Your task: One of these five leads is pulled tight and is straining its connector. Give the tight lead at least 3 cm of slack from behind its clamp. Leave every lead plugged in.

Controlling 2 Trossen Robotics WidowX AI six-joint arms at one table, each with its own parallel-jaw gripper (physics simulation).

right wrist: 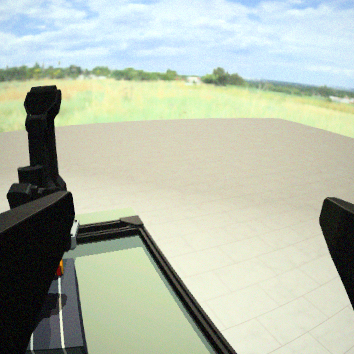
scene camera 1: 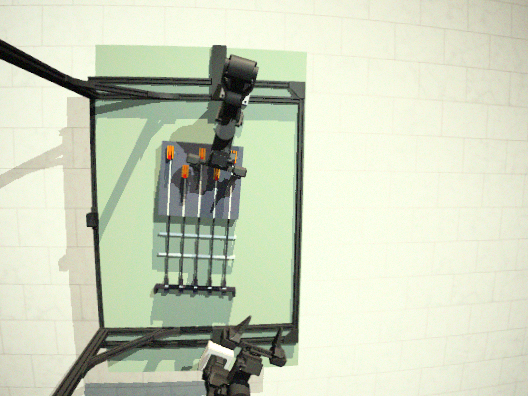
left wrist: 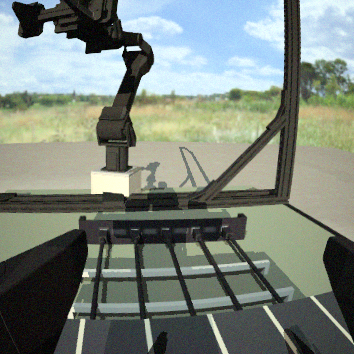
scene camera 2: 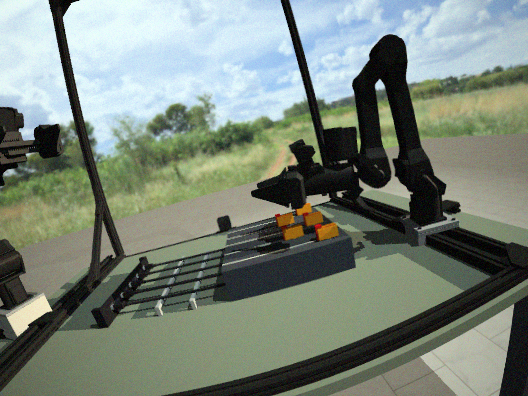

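Pixels of known places: left gripper, fingertip midpoint: [scene camera 1: 209, 192] [left wrist: 211, 248] [scene camera 2: 254, 189]; right gripper, fingertip midpoint: [right wrist: 201, 208] [scene camera 1: 266, 321] [scene camera 2: 33, 127]; left arm's base, link origin: [scene camera 2: 427, 218]; right arm's base, link origin: [scene camera 1: 216, 363] [left wrist: 116, 168] [scene camera 2: 17, 302].
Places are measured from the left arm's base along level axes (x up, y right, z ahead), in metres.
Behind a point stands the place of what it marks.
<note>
Orange clamps with red parts [scene camera 1: 185, 171] @[y 0.096, x 0.055, z 0.324 m] [scene camera 2: 326, 231] @[y -0.056, x 0.047, z 0.238 m] [right wrist: 60, 267] @[y -0.057, x 0.048, z 0.255 m] stand on the dark slab [scene camera 1: 163, 200] @[y 0.148, x 0.031, z 0.440 m] [scene camera 2: 300, 272] [right wrist: 72, 300] @[y -0.089, x 0.032, z 0.336 m]. Dark leads [scene camera 1: 167, 245] @[y 0.103, x -0.008, z 0.600 m] [left wrist: 140, 275] @[y -0.053, x -0.009, z 0.585 m] run from the slab to the dark connector bar [scene camera 1: 231, 290] @[y -0.159, x 0.006, z 0.708 m] [scene camera 2: 102, 316] @[y -0.174, x -0.007, z 0.708 m] [left wrist: 90, 230] @[y -0.155, x -0.009, z 0.710 m] and all appear plugged in; I cannot tell which is tight. My left gripper [scene camera 1: 216, 166] [scene camera 2: 255, 193] @[y 0.000, x 0.150, z 0.364 m] [left wrist: 211, 248] @[y 0.000, x 0.150, z 0.364 m] is open and empty above the slab, over the clamps at its right part in scene camera 1, hiding part of them. My right gripper [scene camera 1: 264, 324] @[y -0.228, x 0.362, z 0.644 m] [right wrist: 201, 208] @[y -0.228, x 0.362, z 0.644 m] is open and empty, beyond the connector bar near the frame.
Two pale rails [scene camera 1: 172, 234] @[y 0.095, x -0.014, z 0.558 m] [scene camera 2: 193, 303] @[y -0.130, x -0.021, z 0.515 m] [left wrist: 200, 270] @[y 0.025, x -0.017, z 0.617 m] cross under the leads between slab and connector bar. A black frame [scene camera 1: 300, 200] @[y -0.326, x -0.020, z 0.328 m] [scene camera 2: 300, 371] @[y -0.324, x -0.015, z 0.310 m] borders the green table [scene camera 1: 265, 225] @[y -0.226, x -0.035, z 0.451 m] [scene camera 2: 250, 340] @[y -0.235, x -0.035, z 0.387 m]. A black post [scene camera 2: 305, 75] @[y 0.453, x 0.455, z 0.154 m] rises behind the left arm in scene camera 2.
</note>
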